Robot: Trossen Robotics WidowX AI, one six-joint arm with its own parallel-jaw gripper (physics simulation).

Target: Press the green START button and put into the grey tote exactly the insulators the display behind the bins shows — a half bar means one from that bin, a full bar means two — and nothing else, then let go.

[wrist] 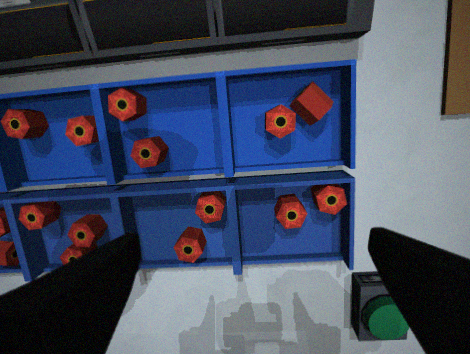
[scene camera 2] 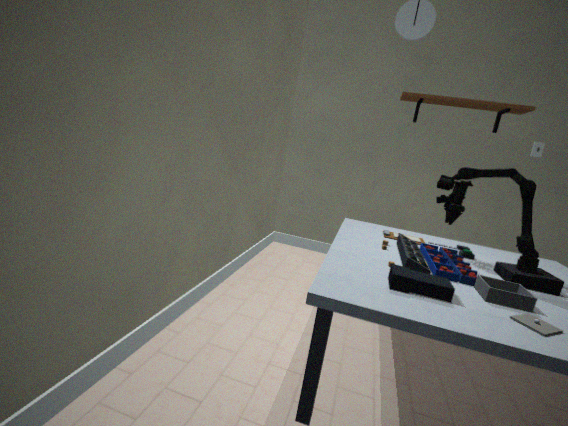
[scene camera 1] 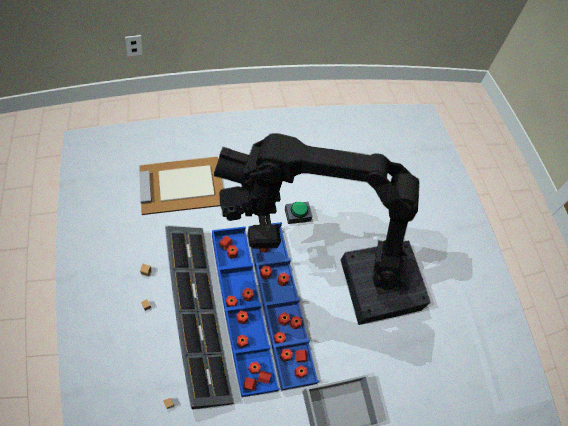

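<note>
The green START button (scene camera 1: 299, 209) (scene camera 2: 467, 253) (wrist: 389, 320) sits beside the end of the blue bins (scene camera 1: 280, 295) (wrist: 227, 125), which stand in two rows of four. Red hexagonal insulators (scene camera 1: 266, 271) (wrist: 280, 121) lie in them, some upright, some on their sides. The display (scene camera 1: 185, 230) (scene camera 2: 411, 252) (wrist: 357, 20) behind the bins has dark windows; no lit bars show. The grey tote (scene camera 1: 372, 395) (scene camera 2: 510, 298) is partly cut off in scene camera 1; its visible inside is bare. My gripper (scene camera 1: 264, 239) (scene camera 2: 451, 220) (wrist: 255, 241) is open and empty, high above the button-end bins. One fingertip partly covers the button's block in the wrist view.
A brown board (scene camera 1: 154, 185) (wrist: 457, 60) with a pale sheet lies beyond the display's end. Small tan blocks (scene camera 1: 145, 269) (scene camera 1: 146, 304) (scene camera 1: 168, 403) lie behind the display. A long black box (scene camera 2: 420, 283) and a flat beige plate (scene camera 2: 536, 327) lie near the tote.
</note>
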